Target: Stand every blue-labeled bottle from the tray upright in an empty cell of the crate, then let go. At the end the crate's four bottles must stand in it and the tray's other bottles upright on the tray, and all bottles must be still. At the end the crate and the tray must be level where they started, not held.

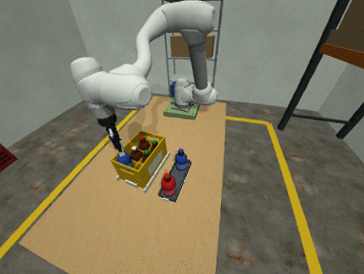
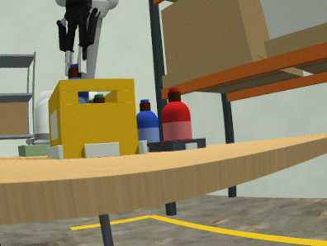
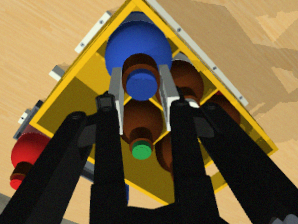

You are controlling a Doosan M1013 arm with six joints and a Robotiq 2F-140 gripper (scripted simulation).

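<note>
My hand is 90 mm past the yellow crate, 40 mm to the right of it and 150 mm above it. Round my hand: red-labeled bottle (260 mm to the left, 150 mm below); dark tray (90 mm behind, 260 mm to the left, 220 mm below).
</note>
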